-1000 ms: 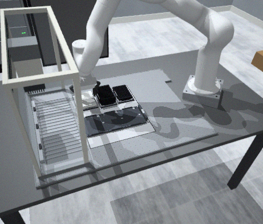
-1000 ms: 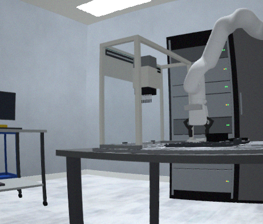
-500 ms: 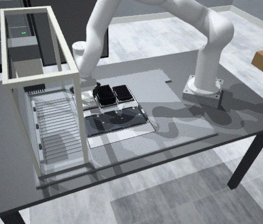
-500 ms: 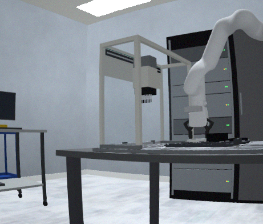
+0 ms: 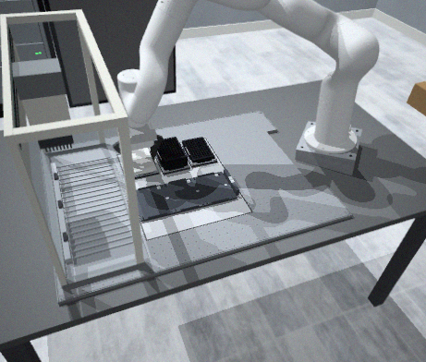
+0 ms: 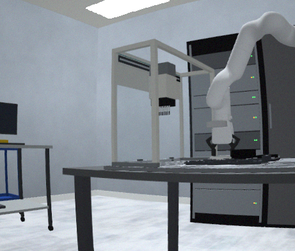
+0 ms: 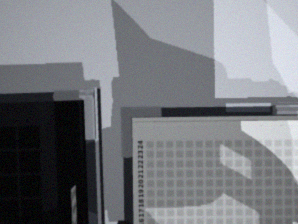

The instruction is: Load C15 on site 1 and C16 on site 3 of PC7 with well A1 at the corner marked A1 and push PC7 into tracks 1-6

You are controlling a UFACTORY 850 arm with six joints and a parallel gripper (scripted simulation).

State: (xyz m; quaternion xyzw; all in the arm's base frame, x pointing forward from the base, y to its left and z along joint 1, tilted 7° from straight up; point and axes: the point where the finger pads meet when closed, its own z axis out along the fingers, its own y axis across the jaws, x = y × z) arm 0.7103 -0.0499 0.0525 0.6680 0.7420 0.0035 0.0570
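Right now the nest S3 is 20 mm below my hand. Also, from my hand: plate carrier PC7: 190 mm to the left, 120 mm behind, 10 mm below; then plate C15: 210 mm behind, 20 mm to the right, 10 mm below; then nest S1: 210 mm behind, 20 mm to the right, 20 mm below.
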